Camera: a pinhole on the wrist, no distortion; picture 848 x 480 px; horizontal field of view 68.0 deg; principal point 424.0 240.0 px. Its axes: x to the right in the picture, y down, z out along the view. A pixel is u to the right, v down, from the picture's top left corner.
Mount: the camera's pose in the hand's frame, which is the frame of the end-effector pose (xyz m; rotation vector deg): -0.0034 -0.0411 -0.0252 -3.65 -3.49 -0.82
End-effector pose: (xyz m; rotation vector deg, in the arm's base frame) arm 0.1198 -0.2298 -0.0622 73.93 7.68 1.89
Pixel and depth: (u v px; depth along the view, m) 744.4 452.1 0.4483
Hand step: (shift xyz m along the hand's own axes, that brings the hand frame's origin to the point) 0.2000 0.1357 0.4258
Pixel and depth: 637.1 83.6 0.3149
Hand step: 0.0829 -0.1004 0.3000
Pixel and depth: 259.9 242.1 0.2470
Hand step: -0.0827 -0.0237 0.2168
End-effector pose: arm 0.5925 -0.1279 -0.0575 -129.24 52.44 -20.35
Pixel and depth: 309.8 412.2 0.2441
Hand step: -0.0613 0.0418 0.2110
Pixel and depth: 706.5 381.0 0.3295
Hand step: 0.1257 0.0519 0.3074
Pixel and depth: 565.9 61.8 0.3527
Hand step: 0.0531 -0.1193 0.3373
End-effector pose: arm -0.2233 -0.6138 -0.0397 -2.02 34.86 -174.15
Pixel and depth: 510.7 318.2 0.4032
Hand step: 0.0286 0.0341 0.3767
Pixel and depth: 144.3 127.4 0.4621
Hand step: -0.2379 -0.0916 0.4277
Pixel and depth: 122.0 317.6 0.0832
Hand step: -0.0481 -0.0250 0.0546
